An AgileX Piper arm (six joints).
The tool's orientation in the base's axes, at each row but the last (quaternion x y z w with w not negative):
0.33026 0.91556 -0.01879 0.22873
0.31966 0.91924 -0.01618 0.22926
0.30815 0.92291 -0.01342 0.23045
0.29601 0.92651 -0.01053 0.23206
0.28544 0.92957 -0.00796 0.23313
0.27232 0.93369 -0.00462 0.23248
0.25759 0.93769 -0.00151 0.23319
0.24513 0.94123 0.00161 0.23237
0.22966 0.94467 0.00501 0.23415
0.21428 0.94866 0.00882 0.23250
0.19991 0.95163 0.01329 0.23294
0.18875 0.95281 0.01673 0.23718
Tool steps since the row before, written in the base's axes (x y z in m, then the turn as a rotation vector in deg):
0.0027 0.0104 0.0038 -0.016 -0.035 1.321
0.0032 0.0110 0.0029 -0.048 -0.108 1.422
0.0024 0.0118 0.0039 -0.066 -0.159 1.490
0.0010 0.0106 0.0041 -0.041 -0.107 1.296
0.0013 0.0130 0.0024 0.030 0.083 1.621
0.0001 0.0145 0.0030 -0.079 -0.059 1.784
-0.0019 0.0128 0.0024 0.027 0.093 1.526
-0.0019 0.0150 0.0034 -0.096 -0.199 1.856
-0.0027 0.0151 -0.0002 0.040 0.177 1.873
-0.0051 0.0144 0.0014 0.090 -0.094 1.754
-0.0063 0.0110 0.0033 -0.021 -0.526 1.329
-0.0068 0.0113 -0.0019 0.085 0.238 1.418
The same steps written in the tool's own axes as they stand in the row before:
0.0027 0.0102 -0.0042 -0.580 0.117 -1.182
0.0029 0.0110 -0.0032 -0.644 0.052 -1.272
0.0033 0.0114 -0.0045 -0.689 0.008 -1.332
0.0033 0.0098 -0.0049 -0.594 0.042 -1.157
0.0049 0.0119 -0.0035 -0.688 0.277 -1.444
0.0060 0.0128 -0.0046 -0.750 0.120 -1.617
0.0066 0.0105 -0.0045 -0.644 0.273 -1.360
0.0069 0.0127 -0.0055 -0.828 -0.002 -1.676
0.0088 0.0123 -0.0025 -0.778 0.395 -1.667
0.0094 0.0112 -0.0047 -0.878 0.155 -1.516
0.0079 0.0081 -0.0065 -0.768 -0.334 -1.158
0.0106 0.0079 -0.0021 -0.614 0.423 -1.232

